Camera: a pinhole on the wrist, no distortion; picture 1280 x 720 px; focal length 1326.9 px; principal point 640.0 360.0 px. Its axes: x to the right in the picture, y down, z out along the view. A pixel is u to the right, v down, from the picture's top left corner.
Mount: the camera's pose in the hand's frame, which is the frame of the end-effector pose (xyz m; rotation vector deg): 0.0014 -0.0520 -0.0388 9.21 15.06 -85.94
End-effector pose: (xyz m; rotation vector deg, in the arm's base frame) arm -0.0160 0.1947 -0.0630 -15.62 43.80 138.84
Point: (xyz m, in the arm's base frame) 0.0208 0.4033 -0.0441
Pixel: 989.8 643.3
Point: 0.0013 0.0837 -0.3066
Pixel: behind the camera
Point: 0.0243 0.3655 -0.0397
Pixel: 885.2 538.6
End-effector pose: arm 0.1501 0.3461 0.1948 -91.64 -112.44 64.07
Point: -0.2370 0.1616 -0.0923
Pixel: 226.4 261.6
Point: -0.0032 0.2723 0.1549
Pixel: 393.5 143.4
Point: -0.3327 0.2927 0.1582
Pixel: 959.9 509.6
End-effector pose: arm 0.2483 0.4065 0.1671 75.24 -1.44 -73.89
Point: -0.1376 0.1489 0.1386
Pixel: 721.2 391.0
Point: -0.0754 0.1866 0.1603
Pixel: 638.8 366.0
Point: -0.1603 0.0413 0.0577
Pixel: 784.8 646.9
